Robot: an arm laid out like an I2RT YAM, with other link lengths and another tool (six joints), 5 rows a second.
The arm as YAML. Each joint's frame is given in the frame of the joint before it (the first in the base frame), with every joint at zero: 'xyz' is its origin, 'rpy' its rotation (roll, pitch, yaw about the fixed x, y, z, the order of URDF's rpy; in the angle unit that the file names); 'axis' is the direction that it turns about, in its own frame. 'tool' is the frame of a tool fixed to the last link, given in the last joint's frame.
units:
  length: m
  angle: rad
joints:
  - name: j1
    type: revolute
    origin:
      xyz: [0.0, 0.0, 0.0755]
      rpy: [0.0, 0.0, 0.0]
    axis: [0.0, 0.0, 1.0]
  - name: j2
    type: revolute
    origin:
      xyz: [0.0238, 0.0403, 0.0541]
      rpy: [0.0, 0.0, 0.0]
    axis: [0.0, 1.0, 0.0]
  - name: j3
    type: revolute
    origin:
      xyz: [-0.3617, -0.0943, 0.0]
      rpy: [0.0, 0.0, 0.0]
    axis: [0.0, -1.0, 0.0]
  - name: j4
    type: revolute
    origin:
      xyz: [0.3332, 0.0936, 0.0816]
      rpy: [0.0, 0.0, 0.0]
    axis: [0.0, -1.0, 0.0]
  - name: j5
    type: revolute
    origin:
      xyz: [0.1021, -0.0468, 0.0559]
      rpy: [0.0, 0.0, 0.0]
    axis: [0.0, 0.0, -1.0]
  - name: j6
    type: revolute
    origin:
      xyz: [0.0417, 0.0, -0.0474]
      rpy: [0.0, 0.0, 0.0]
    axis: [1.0, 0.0, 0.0]
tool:
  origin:
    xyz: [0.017, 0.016, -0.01]
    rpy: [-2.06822, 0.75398, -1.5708]
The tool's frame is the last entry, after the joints.
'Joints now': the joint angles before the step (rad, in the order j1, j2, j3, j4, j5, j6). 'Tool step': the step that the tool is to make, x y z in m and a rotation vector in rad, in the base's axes. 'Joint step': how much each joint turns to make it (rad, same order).
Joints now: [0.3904, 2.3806, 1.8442, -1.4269, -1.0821, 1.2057]
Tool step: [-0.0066, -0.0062, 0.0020, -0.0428, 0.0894, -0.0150]
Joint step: [-0.0053, -0.0001, -0.0001, -0.0779, 0.0012, 0.0239]
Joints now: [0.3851, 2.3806, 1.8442, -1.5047, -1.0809, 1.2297]
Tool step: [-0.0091, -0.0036, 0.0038, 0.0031, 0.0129, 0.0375]
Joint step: [-0.0003, -0.0001, -0.0002, -0.0787, 0.0117, -0.0773]
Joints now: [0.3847, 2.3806, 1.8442, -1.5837, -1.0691, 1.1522]
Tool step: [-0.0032, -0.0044, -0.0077, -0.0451, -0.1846, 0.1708]
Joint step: [-0.0003, 0.0002, 0.0003, 0.0210, 0.1835, -0.1605]
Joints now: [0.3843, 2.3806, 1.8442, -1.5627, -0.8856, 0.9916]
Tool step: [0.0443, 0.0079, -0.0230, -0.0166, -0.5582, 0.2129]
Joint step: [-0.0023, -0.0004, 0.0006, 0.3942, 0.2796, -0.1756]
